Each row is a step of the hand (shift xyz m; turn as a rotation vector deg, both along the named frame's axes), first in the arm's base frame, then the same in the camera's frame.
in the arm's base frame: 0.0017 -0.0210 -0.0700 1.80 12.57 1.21
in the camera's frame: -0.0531 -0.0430 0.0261 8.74 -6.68 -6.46
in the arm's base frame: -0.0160 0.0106 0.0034 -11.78 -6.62 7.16
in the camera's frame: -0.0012 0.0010 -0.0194 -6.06 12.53 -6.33
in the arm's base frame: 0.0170 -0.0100 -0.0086 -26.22 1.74 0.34
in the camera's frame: -0.0011 -0.0057 0.0207 -13.77 6.43 -21.44
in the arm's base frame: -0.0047 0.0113 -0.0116 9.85 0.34 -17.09
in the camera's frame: -0.0034 -0.0141 -0.0085 -4.54 -16.16 10.36
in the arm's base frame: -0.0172 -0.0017 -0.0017 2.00 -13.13 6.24
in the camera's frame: -0.0118 0.0043 -0.0120 -2.38 11.75 8.46
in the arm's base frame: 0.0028 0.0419 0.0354 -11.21 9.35 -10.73
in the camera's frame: 0.0463 0.0030 -0.0294 -7.69 -10.58 -12.53
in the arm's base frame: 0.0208 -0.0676 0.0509 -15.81 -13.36 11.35
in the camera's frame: 0.0051 0.0722 0.0485 -9.56 20.71 -6.08
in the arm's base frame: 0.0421 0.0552 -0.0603 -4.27 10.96 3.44
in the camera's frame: 0.0182 -0.0897 0.0094 5.74 -2.38 -10.56
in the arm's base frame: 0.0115 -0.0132 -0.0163 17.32 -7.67 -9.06
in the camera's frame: -0.0106 -0.0083 0.0197 0.12 -7.42 19.64
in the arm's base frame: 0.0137 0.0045 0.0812 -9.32 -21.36 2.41
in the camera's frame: 0.0595 0.0568 -0.0061 -15.72 16.53 5.35
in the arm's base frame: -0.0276 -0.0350 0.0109 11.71 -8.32 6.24
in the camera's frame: -0.0286 0.0358 -0.0020 5.83 6.37 13.07
